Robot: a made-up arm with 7 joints. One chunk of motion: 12 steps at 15 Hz.
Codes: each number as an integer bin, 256 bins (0 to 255) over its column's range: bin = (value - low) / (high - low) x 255, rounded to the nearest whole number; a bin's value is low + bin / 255 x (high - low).
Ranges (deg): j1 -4..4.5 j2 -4.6..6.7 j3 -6.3..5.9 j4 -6.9..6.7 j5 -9.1..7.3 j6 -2.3..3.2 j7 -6.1..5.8
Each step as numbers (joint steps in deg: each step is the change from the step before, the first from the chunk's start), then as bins.
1 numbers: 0.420 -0.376 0.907 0.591 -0.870 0.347 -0.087
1 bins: 133 95 151 140 128 123 129
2 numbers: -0.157 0.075 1.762 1.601 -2.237 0.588 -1.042
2 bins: 115 105 169 159 107 134 108
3 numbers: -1.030 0.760 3.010 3.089 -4.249 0.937 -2.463
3 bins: 89 121 195 187 75 150 78
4 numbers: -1.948 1.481 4.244 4.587 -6.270 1.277 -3.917
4 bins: 62 137 220 215 44 166 47
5 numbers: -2.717 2.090 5.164 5.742 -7.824 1.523 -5.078
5 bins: 38 151 240 237 20 177 22
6 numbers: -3.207 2.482 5.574 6.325 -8.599 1.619 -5.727
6 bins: 24 160 248 248 8 182 8
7 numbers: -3.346 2.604 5.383 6.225 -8.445 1.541 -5.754
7 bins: 20 163 244 246 10 178 7
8 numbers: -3.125 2.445 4.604 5.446 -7.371 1.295 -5.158
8 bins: 26 159 228 231 27 167 20
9 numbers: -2.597 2.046 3.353 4.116 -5.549 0.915 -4.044
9 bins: 42 150 202 207 55 149 44
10 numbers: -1.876 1.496 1.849 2.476 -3.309 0.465 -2.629
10 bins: 64 138 170 176 90 128 74
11 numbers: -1.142 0.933 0.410 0.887 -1.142 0.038 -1.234
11 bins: 86 125 140 146 124 108 104
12 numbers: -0.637 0.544 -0.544 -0.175 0.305 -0.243 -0.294
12 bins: 101 116 120 126 146 95 124
